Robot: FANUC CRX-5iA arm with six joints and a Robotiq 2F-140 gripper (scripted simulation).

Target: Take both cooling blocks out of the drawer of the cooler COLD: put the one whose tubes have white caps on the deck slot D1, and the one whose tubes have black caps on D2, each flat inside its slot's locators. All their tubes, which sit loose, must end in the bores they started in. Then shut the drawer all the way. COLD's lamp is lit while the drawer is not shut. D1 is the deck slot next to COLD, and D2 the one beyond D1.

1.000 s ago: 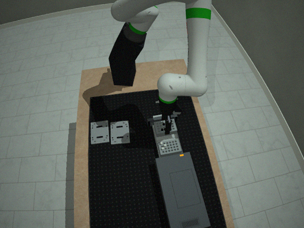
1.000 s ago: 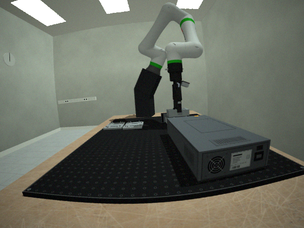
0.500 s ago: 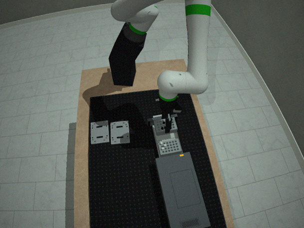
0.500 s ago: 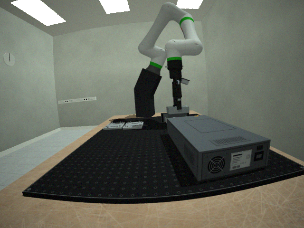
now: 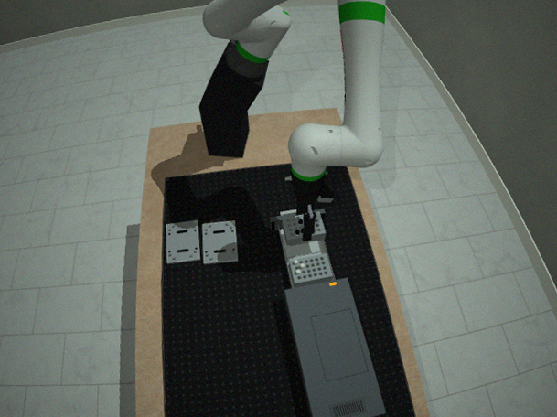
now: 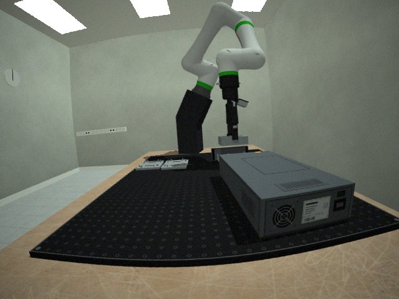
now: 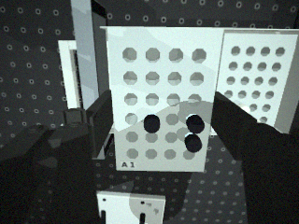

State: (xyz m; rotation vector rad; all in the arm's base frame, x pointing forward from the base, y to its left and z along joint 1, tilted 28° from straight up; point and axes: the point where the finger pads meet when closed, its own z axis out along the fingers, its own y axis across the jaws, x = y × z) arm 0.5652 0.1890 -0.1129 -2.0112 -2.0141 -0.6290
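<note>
My gripper is now 420 mm to the left of the slot D2, 140 mm above it and 80 mm past it. From my hand the other things lie so: grey cooling block 30 mm below; drawer 110 mm below, 40 mm ahead; cooler COLD 220 mm ahead, 110 mm below, 10 mm to the left.
</note>
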